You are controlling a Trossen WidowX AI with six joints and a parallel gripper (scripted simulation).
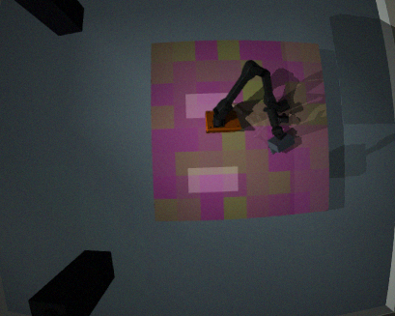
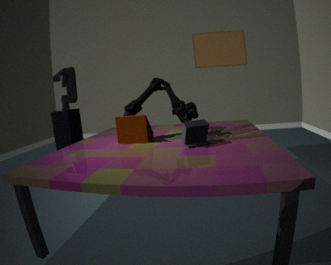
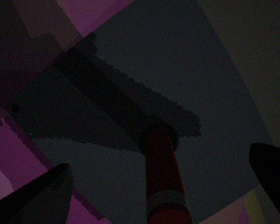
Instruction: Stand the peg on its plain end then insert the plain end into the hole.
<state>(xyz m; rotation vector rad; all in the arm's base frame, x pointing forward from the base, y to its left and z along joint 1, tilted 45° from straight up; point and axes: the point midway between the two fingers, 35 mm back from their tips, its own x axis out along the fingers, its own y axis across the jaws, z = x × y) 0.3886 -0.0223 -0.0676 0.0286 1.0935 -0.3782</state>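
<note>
Now: the peg 1 cm to the left of my gripper tip. Also, from my gripper tip: grey sloped panel 4 cm to the right, 2 cm below, 2 cm ahead.
</note>
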